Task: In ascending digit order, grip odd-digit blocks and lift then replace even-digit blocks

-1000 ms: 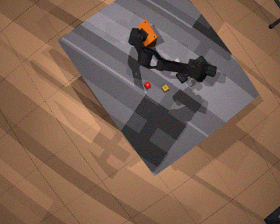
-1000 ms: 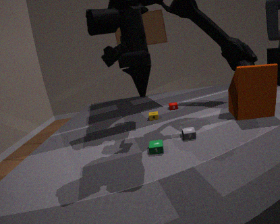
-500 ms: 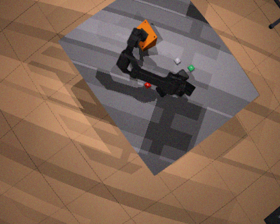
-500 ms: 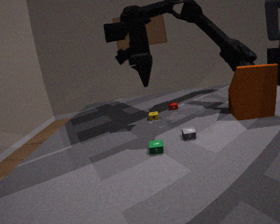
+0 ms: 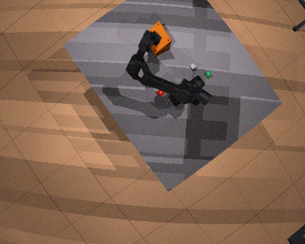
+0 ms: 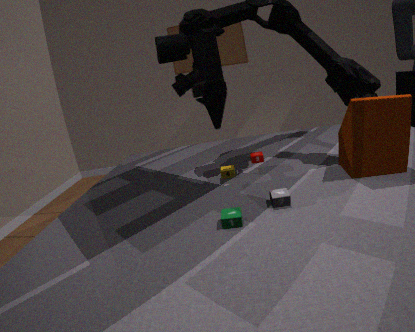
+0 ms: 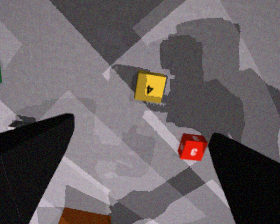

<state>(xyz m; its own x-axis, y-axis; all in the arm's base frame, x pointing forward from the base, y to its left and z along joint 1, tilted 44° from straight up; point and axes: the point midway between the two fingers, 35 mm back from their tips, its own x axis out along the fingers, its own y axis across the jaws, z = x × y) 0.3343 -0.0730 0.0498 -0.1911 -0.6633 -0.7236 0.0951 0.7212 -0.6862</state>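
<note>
Now: gripper tip 20 cm to the right of the green block, 12 cm above it and 1 cm short of it. The rest, counted from my gripper tip: grey block (16 cm to the left, 12 cm below, 8 cm behind); red block (12 cm below, 9 cm behind, 8 cm to the right); yellow block (12 cm below, 1 cm to the right).
</note>
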